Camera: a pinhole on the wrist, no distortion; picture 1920 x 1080 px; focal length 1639.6 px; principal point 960.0 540.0 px. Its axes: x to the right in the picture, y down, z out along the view. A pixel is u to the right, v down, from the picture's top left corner.
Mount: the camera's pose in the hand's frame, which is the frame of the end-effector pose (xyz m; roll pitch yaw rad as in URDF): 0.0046 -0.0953 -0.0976 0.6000 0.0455 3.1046
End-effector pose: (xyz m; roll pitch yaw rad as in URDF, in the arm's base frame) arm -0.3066 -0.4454 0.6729 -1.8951 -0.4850 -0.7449
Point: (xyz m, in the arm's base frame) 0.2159 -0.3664 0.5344
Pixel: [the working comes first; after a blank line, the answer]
In the camera's frame: -0.2408 0.1264 0.5996

302 886
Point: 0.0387 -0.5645 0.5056
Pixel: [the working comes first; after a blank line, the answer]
In the camera's frame: -0.2158 -0.1014 0.4618

194 180
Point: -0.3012 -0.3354 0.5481
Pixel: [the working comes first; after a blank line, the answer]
In the camera's frame: 0.1211 0.0044 0.2492

1757 569
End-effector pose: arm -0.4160 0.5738 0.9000 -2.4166 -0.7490 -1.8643
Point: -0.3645 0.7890 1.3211
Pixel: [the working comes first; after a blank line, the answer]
In the camera's frame: -0.1159 0.0139 -0.3245

behind the camera
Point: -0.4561 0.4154 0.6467
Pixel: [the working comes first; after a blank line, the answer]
In the camera's frame: 0.0533 -0.0497 0.4306

1163 351
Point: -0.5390 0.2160 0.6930
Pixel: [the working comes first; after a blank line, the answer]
In the camera's frame: -0.1351 -0.0957 0.5363

547 247
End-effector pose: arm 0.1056 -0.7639 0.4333 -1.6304 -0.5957 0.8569
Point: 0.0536 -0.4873 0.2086
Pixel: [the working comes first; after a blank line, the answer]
In the camera's frame: -0.0159 -0.1135 0.4825

906 154
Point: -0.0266 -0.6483 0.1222
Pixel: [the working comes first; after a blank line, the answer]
In the camera's frame: 0.1777 -0.1094 0.4343

1631 127
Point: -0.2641 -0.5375 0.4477
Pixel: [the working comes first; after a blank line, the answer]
In the camera's frame: 0.0321 0.2822 0.4411

outside the picture
